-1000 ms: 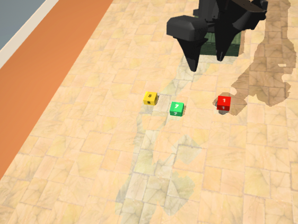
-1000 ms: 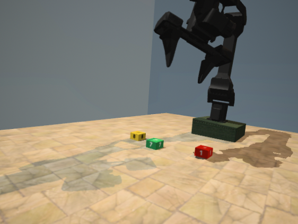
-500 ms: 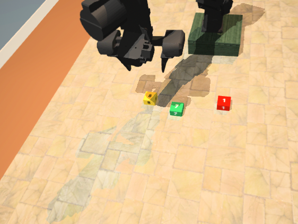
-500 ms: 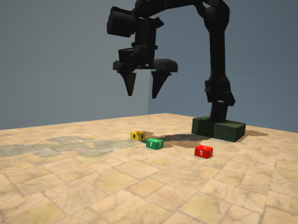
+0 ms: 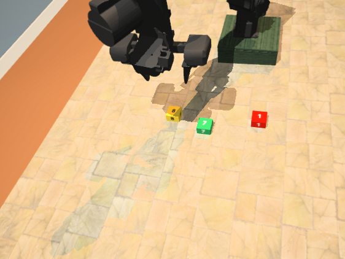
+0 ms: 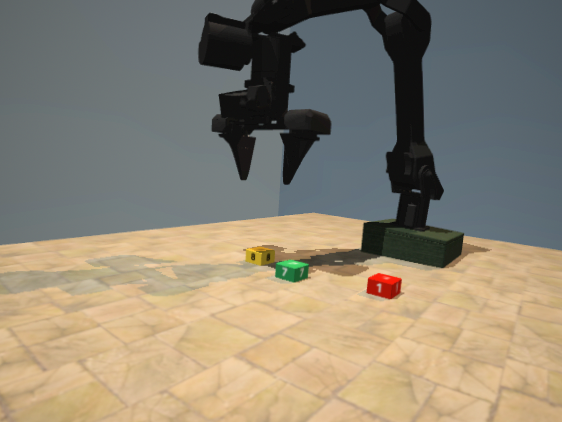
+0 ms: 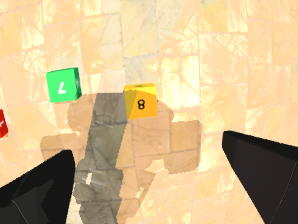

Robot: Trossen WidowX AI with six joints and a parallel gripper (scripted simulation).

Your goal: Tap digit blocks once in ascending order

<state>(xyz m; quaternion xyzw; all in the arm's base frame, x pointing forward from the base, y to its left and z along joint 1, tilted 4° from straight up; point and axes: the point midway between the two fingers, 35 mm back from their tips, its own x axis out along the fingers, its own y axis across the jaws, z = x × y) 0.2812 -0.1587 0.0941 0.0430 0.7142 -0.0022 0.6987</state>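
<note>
The red block marked 1 is 200 mm to the left of my gripper tip and 110 mm below it. From my gripper tip the other things lie so: yellow block: 110 mm below, 10 mm behind; then green block marked 7: 110 mm below, 80 mm to the left, 30 mm ahead.
</note>
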